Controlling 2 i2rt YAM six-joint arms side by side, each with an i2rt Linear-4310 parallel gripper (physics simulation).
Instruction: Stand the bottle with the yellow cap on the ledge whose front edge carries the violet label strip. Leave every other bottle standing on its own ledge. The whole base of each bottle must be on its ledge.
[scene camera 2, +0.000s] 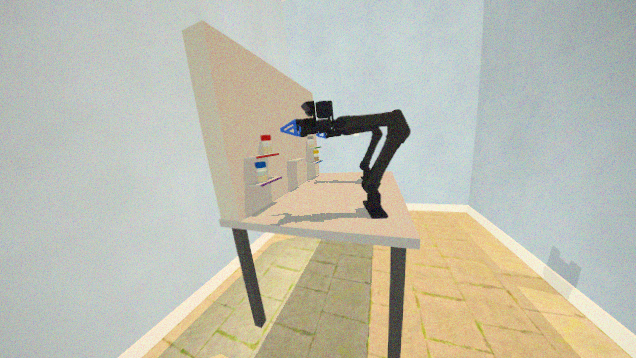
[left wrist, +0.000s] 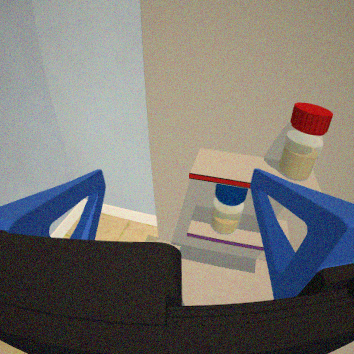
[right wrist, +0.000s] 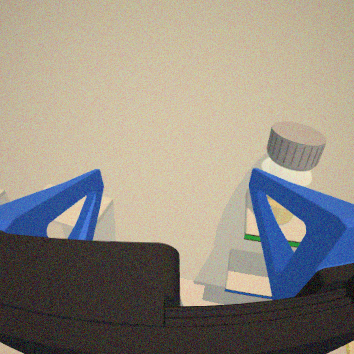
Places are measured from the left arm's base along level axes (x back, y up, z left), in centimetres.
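Where they show: left gripper, fingertip midpoint: (scene camera 2: 283, 130) (left wrist: 177, 177); right gripper, fingertip midpoint: (scene camera 2: 316, 135) (right wrist: 175, 176); left arm's base at its link origin: (scene camera 2: 374, 209).
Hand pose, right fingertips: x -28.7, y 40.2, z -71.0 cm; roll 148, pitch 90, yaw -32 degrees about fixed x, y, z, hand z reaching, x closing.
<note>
Things, the pixels of their top centre, and the offset from my right fingertips. "spot": a spot on its surface instead. Level surfaces: height alone.
- yellow-capped bottle at its top centre: (scene camera 2: 315, 150) dx -3.5, dy -13.8, dz -21.2 cm
- violet strip at a spot on its surface: (left wrist: 225, 241) (scene camera 2: 269, 182) spot: dx -23.6, dy -24.9, dz +62.1 cm
- blue-capped bottle at its top centre: (left wrist: 232, 182) (scene camera 2: 260, 162) dx -27.4, dy -13.8, dz +61.9 cm
- red-capped bottle at its top centre: (left wrist: 313, 108) (scene camera 2: 265, 135) dx -25.7, dy +0.2, dz +52.4 cm
- grey-capped bottle at its top centre: (right wrist: 298, 131) (scene camera 2: 310, 136) dx -6.8, dy +0.2, dz -11.8 cm
- table at its surface level: dy -40.2 cm
The yellow-capped bottle (scene camera 2: 315, 154) stands on the far lower ledge with the blue strip (scene camera 2: 319, 161) (right wrist: 247, 294); it does not show in the right wrist view. The violet strip (scene camera 2: 271, 181) (left wrist: 225, 241) marks the near lower ledge, where a blue-capped bottle (scene camera 2: 261, 173) (left wrist: 228, 210) stands upright. A red-capped bottle (scene camera 2: 265, 145) (left wrist: 305, 145) stands above it. A grey-capped bottle (right wrist: 296, 146) (scene camera 2: 310, 141) stands on the green-strip ledge, partly behind a finger. My left gripper (left wrist: 177, 177) (scene camera 2: 285, 129) is open and empty, in front of the near ledges. My right gripper (right wrist: 175, 176) is open and empty, left of the grey-capped bottle.
A tall beige panel (scene camera 2: 260, 90) (left wrist: 225, 75) (right wrist: 175, 100) rises behind the ledges. A pale block (scene camera 2: 295, 174) stands between the two ledge units. The red-strip ledge (left wrist: 220, 180) overhangs the violet-strip ledge. The table (scene camera 2: 335, 200) extends below the arms.
</note>
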